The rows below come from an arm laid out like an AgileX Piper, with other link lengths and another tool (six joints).
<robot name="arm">
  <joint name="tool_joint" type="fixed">
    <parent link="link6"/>
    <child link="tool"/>
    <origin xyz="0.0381 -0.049 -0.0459" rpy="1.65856 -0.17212 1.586"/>
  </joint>
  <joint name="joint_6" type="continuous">
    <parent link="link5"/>
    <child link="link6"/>
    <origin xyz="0.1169 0 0.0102" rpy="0 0 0"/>
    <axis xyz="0.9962 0 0.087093"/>
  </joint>
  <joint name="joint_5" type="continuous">
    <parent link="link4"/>
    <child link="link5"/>
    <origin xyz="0 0 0" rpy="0 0 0"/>
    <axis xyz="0 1 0"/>
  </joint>
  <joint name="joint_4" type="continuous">
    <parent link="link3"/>
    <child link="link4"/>
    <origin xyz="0.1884 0 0.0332" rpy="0 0 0"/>
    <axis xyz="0.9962 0 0.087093"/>
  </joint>
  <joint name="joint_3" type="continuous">
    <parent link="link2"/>
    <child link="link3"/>
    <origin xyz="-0.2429 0 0.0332" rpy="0 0 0"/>
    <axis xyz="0 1 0"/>
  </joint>
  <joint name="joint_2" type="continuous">
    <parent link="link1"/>
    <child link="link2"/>
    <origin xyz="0 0 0" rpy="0 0 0"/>
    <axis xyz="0 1 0"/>
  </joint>
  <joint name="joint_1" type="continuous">
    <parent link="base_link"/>
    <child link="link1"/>
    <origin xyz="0 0 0.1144" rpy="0 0 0"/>
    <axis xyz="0 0 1"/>
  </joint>
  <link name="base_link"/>
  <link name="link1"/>
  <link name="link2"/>
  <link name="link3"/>
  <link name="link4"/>
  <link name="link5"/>
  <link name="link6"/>
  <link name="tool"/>
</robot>
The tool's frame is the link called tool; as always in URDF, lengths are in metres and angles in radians. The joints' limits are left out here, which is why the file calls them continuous.
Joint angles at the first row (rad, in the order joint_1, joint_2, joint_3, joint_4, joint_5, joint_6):
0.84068, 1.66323, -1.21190, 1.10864, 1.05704, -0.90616
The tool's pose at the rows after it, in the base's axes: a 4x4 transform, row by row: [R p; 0 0 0 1], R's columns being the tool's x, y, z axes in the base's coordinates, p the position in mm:
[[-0.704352 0.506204 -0.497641 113.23], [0.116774 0.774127 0.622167 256.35], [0.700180 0.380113 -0.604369 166.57], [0 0 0 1]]
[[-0.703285 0.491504 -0.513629 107.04], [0.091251 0.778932 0.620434 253.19], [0.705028 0.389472 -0.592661 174.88], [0 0 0 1]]
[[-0.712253 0.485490 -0.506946 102.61], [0.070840 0.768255 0.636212 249.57], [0.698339 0.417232 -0.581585 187.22], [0 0 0 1]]
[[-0.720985 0.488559 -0.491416 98.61], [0.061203 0.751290 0.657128 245.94], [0.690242 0.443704 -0.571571 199.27], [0 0 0 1]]
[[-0.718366 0.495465 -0.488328 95.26], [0.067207 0.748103 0.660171 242.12], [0.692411 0.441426 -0.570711 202.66], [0 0 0 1]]
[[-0.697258 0.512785 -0.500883 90.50], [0.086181 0.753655 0.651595 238.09], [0.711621 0.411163 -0.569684 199.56], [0 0 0 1]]
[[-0.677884 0.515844 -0.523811 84.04], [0.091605 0.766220 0.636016 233.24], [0.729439 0.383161 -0.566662 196.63], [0 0 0 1]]
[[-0.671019 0.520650 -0.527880 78.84], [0.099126 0.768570 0.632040 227.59], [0.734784 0.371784 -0.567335 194.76], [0 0 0 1]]
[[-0.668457 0.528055 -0.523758 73.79], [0.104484 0.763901 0.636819 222.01], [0.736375 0.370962 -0.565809 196.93], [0 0 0 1]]
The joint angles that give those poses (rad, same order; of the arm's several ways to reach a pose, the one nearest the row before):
0.84071, 1.64446, -1.21191, 1.10715, 1.10207, -0.90614
0.84070, 1.61496, -1.21192, 1.10903, 1.13354, -0.89700
0.83887, 1.56803, -1.21194, 1.11081, 1.14639, -0.88221
0.83887, 1.51988, -1.21187, 1.11082, 1.14637, -0.85827
0.83889, 1.49638, -1.20381, 1.10524, 1.14836, -0.83698
0.83888, 1.48927, -1.18269, 1.10524, 1.15371, -0.81427
0.83885, 1.48021, -1.15855, 1.10758, 1.17251, -0.80386
0.83887, 1.45622, -1.12503, 1.10758, 1.17252, -0.80021
0.83883, 1.42167, -1.10094, 1.10572, 1.17076, -0.78514

